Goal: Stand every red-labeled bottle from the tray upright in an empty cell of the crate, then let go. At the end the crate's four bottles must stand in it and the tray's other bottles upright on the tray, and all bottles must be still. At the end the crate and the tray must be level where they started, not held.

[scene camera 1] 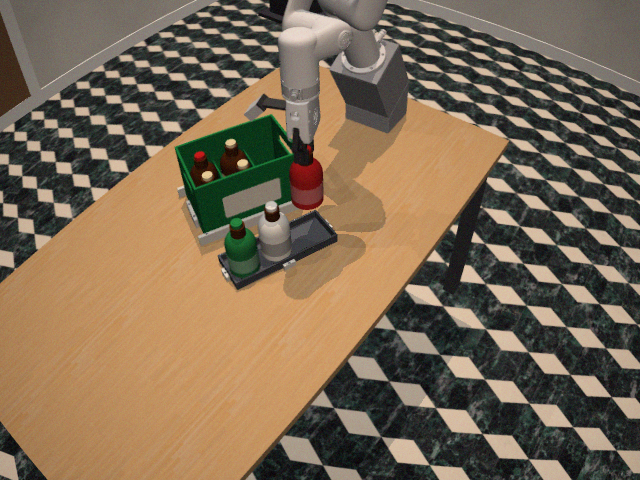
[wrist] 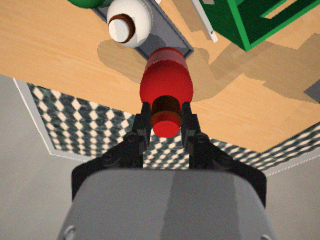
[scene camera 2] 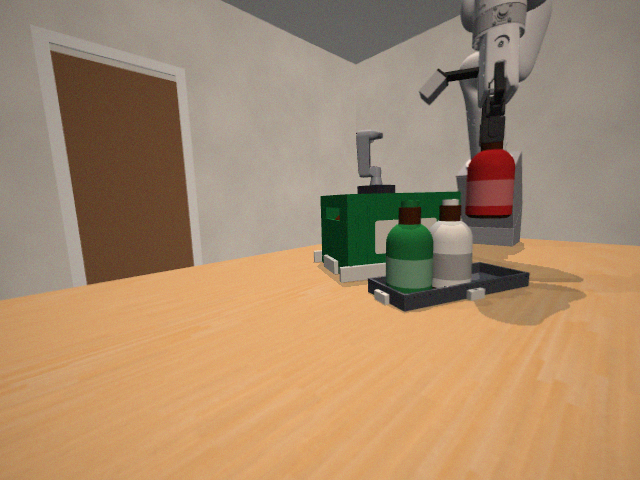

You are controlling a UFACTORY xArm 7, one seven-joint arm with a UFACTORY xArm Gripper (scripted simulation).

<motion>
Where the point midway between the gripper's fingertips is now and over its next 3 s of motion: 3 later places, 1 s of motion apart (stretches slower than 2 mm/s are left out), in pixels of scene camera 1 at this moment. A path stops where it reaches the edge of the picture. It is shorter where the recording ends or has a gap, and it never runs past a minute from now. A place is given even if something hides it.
My gripper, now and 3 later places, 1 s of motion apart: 304,157; 303,150; 303,142; 303,135
</motion>
